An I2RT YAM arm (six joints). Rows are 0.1 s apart.
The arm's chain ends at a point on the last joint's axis. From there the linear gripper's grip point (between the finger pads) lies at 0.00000 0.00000 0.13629 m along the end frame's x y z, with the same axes.
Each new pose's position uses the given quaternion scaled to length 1; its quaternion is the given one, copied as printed.
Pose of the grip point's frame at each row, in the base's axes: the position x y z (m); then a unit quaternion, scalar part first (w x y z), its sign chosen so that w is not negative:
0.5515 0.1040 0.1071 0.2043 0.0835 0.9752 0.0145
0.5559 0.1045 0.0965 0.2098 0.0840 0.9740 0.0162
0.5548 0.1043 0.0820 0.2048 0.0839 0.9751 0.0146
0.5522 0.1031 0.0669 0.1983 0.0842 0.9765 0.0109
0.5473 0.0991 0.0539 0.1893 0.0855 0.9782 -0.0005
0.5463 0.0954 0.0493 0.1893 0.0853 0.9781 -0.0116
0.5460 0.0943 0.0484 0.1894 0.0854 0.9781 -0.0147
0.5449 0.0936 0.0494 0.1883 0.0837 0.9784 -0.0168
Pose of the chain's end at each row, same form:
0.4969 0.1048 0.2320 0.2043 0.0835 0.9752 0.0145
0.4998 0.1050 0.2207 0.2098 0.0840 0.9740 0.0162
0.5000 0.1051 0.2068 0.2048 0.0839 0.9751 0.0146
0.4992 0.1047 0.1924 0.1983 0.0842 0.9765 0.0109
0.4968 0.1036 0.1804 0.1893 0.0855 0.9782 -0.0005
0.4961 0.1029 0.1758 0.1893 0.0853 0.9781 -0.0116
0.4958 0.1026 0.1749 0.1894 0.0854 0.9781 -0.0147
0.4951 0.1024 0.1759 0.1883 0.0837 0.9784 -0.0168

